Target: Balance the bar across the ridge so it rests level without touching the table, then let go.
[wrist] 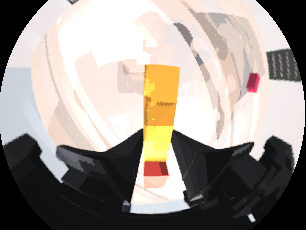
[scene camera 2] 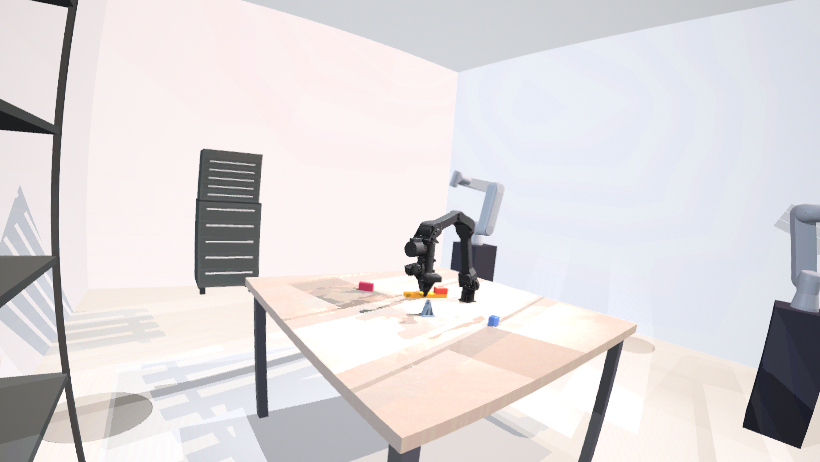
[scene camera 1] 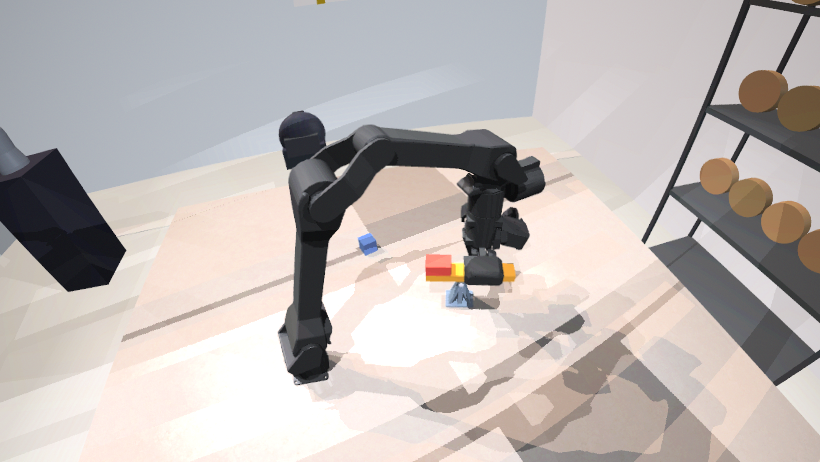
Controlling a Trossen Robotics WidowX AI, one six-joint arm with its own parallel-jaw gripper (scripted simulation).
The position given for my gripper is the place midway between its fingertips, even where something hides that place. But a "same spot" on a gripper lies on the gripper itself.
Scene:
My gripper shows in the wrist view, in scene camera 2 and in scene camera 1 (pixel 475 272). The same spot on my gripper: (wrist: pixel 207 172) is (scene camera 2: pixel 420 277).

